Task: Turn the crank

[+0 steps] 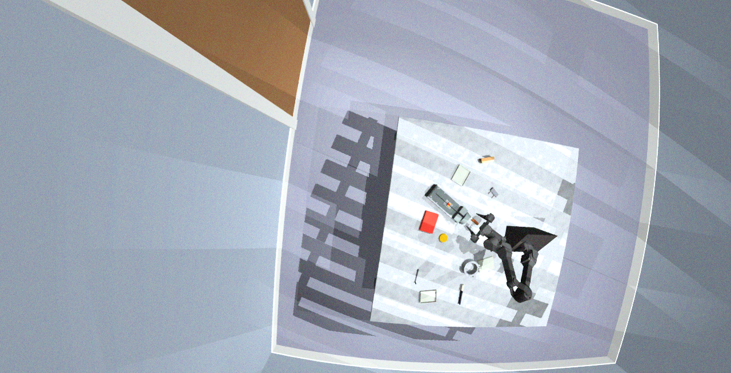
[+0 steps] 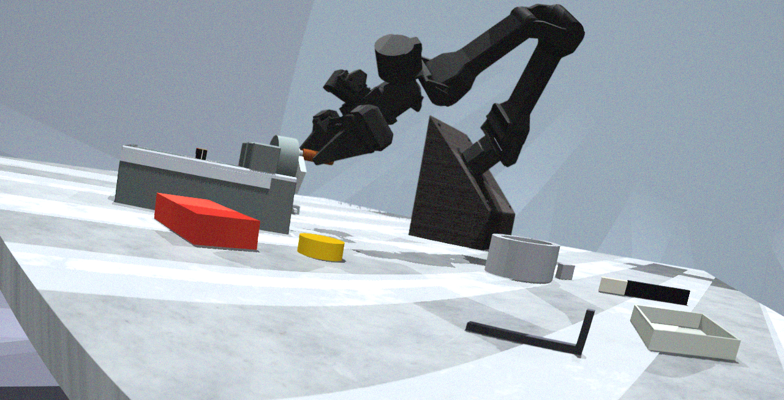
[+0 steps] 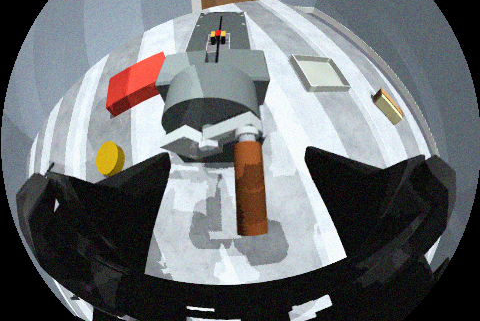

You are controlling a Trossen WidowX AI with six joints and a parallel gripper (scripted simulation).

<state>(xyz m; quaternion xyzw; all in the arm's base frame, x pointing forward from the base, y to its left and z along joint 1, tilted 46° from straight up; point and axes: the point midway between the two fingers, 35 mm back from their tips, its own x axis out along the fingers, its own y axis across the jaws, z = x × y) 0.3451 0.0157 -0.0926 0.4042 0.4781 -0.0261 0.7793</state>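
My gripper tip is now 20 mm past the brown handle, 10 mm to the right of it and 10 mm below it. Round my gripper tip: yellow disc: 100 mm ahead, 150 mm to the left, 90 mm below; red pointer: 160 mm ahead, 60 mm to the right, 20 mm below; black L-shaped bar: 200 mm ahead, 450 mm to the left, 90 mm below.
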